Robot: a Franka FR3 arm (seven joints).
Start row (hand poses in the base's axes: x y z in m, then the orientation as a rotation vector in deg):
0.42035 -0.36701 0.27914 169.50 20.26 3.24
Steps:
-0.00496 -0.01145 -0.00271 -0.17 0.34 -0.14
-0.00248 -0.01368 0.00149 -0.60 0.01 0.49
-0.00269 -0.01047 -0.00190 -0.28 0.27 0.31
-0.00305 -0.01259 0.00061 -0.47 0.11 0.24
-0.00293 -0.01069 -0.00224 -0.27 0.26 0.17
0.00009 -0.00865 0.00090 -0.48 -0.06 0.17
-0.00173 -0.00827 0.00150 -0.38 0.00 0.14
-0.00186 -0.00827 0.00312 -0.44 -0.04 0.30
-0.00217 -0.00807 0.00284 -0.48 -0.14 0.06
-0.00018 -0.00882 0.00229 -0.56 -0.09 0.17
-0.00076 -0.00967 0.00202 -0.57 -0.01 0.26
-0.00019 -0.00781 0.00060 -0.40 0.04 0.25
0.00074 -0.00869 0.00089 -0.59 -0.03 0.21
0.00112 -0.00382 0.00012 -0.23 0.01 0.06
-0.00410 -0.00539 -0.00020 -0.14 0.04 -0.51
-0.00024 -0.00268 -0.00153 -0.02 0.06 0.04
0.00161 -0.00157 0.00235 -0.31 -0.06 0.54
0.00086 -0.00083 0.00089 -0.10 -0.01 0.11
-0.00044 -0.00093 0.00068 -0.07 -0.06 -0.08
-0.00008 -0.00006 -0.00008 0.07 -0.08 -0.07
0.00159 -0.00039 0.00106 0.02 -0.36 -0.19
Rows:
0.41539 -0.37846 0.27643 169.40 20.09 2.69
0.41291 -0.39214 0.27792 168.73 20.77 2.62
0.41022 -0.40261 0.27602 168.44 21.24 2.21
0.40717 -0.41520 0.27663 167.95 21.57 1.99
0.40424 -0.42589 0.27439 167.69 21.83 1.58
0.40433 -0.43454 0.27529 167.18 22.02 1.60
0.40260 -0.44281 0.27679 166.78 22.19 1.54
0.40074 -0.45108 0.27991 166.29 22.58 1.55
0.39857 -0.45915 0.28275 165.79 22.60 1.66
0.39839 -0.46797 0.28504 165.19 22.77 1.70
0.39763 -0.47764 0.28706 164.58 23.09 1.64
0.39744 -0.48545 0.28766 164.14 23.42 1.54
0.39818 -0.49414 0.28855 163.51 23.65 1.50
0.39930 -0.49796 0.28867 163.27 23.71 1.45
0.39520 -0.50335 0.28847 163.24 22.98 1.27
0.39496 -0.50603 0.28694 163.22 23.05 1.19
0.39657 -0.50760 0.28929 162.80 23.77 1.31
0.39743 -0.50843 0.29018 162.68 23.91 1.32
0.39699 -0.50936 0.29086 162.62 23.78 1.37
0.39691 -0.50942 0.29078 162.69 23.67 1.48
0.39850 -0.50981 0.29184 162.70 23.33 1.96

